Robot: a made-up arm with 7 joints. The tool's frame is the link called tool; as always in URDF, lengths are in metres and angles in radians. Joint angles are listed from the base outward.
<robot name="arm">
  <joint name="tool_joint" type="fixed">
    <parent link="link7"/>
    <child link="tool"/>
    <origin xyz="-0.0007 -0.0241 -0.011" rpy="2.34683 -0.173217 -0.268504"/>
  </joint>
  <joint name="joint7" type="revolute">
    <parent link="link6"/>
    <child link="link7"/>
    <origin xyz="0.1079 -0.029 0.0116" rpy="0 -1.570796 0"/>
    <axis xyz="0 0 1"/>
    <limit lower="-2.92" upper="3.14"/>
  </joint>
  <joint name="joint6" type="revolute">
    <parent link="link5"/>
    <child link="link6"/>
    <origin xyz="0.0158 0.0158 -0.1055" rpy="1.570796 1.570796 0"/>
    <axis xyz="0 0 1"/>
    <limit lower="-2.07" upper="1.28"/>
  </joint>
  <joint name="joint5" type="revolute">
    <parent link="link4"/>
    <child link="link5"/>
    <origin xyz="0.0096 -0.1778 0.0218" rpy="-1.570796 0 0"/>
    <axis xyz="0 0 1"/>
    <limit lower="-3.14" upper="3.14"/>
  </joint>
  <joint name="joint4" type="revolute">
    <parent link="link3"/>
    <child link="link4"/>
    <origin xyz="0.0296 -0.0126 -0.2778" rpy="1.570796 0 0"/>
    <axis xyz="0 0 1"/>
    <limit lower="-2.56" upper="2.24"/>
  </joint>
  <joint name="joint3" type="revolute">
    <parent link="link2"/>
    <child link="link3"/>
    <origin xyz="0.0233 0.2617 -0.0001" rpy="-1.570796 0 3.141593"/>
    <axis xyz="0 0 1"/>
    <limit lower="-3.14" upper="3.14"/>
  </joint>
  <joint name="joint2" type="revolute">
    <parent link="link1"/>
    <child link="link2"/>
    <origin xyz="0.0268 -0.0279 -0.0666" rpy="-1.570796 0 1.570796"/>
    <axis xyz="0 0 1"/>
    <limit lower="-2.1" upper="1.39"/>
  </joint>
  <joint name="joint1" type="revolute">
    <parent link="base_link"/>
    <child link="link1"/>
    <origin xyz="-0.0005 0.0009 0.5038" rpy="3.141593 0 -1.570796"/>
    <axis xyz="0 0 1"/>
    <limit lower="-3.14" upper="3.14"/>
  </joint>
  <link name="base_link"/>
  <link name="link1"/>
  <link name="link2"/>
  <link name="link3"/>
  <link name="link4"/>
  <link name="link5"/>
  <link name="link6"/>
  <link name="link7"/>
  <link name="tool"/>
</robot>
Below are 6 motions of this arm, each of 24 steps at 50 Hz.
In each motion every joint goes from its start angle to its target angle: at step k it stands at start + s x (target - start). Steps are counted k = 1, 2, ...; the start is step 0. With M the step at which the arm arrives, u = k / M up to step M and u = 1 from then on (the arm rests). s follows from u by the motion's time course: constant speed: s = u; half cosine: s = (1 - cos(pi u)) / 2; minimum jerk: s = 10 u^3 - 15 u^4 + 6 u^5.
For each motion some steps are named. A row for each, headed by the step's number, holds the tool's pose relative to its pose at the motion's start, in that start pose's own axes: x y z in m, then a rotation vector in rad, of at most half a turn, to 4 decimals.
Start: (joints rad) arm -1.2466 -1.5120 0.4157 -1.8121 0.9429 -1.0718 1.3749
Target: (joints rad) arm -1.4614 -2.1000 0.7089 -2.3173 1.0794 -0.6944 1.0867
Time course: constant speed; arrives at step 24
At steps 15, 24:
15: -0.0288 -0.1402 -0.0467 -0.1733 0.0104 -0.3684
24: -0.0775 -0.1893 -0.0641 -0.2797 -0.0459 -0.5732

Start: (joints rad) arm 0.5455 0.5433 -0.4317 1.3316 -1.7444 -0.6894 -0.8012
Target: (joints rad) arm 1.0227 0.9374 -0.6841 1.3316 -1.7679 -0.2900 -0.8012
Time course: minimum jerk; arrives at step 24
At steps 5, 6, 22, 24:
5: 0.0012 -0.0067 0.0197 -0.0200 -0.0182 -0.0084
6: 0.0022 -0.0105 0.0317 -0.0321 -0.0300 -0.0129
22: 0.0723 -0.0411 0.2981 -0.2627 -0.4186 0.0163
24: 0.0729 -0.0410 0.2995 -0.2636 -0.4213 0.0172

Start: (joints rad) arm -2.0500 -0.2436 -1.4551 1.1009 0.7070 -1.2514 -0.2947
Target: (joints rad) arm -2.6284 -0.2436 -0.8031 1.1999 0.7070 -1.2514 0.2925
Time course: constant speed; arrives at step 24
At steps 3, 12, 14, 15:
3: -0.0012 0.0086 0.0047 0.0173 0.0577 -0.0607
12: -0.0084 0.0364 0.0146 0.0703 0.2241 -0.2475
14: -0.0108 0.0429 0.0159 0.0827 0.2595 -0.2897
15: -0.0120 0.0463 0.0164 0.0890 0.2770 -0.3109

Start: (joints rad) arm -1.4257 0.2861 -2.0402 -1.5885 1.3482 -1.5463 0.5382
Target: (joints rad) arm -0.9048 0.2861 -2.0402 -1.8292 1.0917 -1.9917 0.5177
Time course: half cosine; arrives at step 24
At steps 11, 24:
11: -0.0516 -0.0170 0.0481 -0.3669 -0.0644 -0.3006
24: -0.1042 -0.0130 0.0977 -0.8466 -0.1436 -0.7040

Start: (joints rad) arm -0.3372 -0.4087 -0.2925 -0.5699 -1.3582 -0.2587 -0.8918
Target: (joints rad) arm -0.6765 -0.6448 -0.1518 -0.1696 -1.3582 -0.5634 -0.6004
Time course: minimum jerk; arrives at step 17
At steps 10, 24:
10: 0.0906 -0.0301 0.0446 -0.2155 0.2773 -0.0104
24: 0.1504 -0.0341 0.0654 -0.3445 0.4174 -0.0350

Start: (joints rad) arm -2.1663 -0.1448 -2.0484 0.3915 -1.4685 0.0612 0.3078
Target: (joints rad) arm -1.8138 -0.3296 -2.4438 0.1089 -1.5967 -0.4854 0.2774
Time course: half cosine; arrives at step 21
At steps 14, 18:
14: -0.0317 -0.0203 -0.0412 -0.3502 -0.0157 0.1064
18: -0.0509 -0.0173 -0.0512 -0.4531 -0.0385 0.1276

